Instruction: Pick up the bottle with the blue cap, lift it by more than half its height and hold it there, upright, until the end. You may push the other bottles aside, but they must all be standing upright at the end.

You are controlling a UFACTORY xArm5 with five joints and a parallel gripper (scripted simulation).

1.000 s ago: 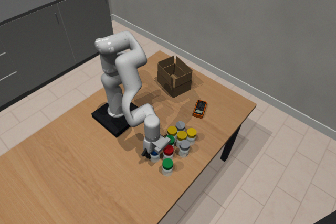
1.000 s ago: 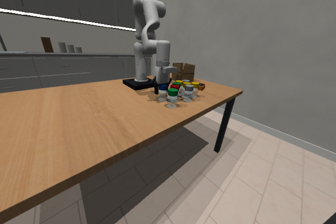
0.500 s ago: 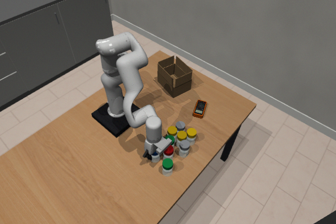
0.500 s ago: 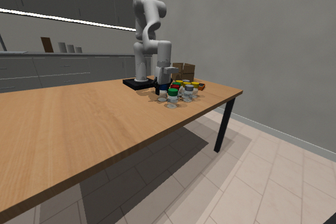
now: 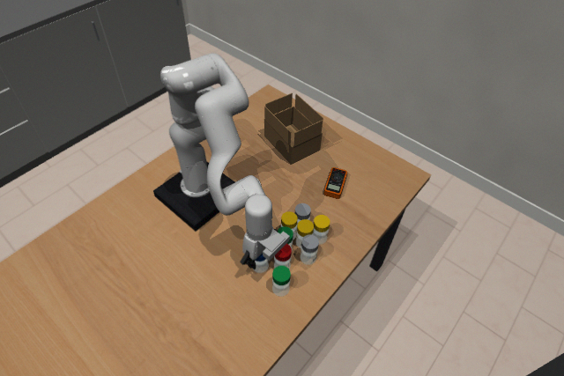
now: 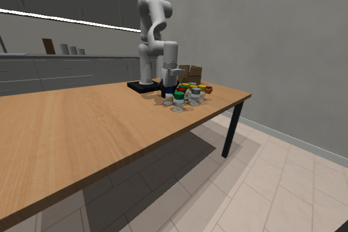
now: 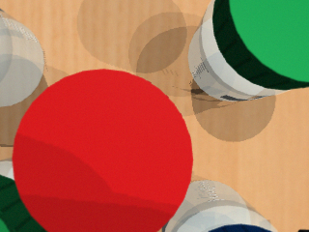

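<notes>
The blue-capped bottle is 2 cm below my hand. Also, from my hand: orange multimeter (3 cm behind, 45 cm to the left, 5 cm below); then red-capped bottle (5 cm ahead, 5 cm to the left, 2 cm below).
</notes>
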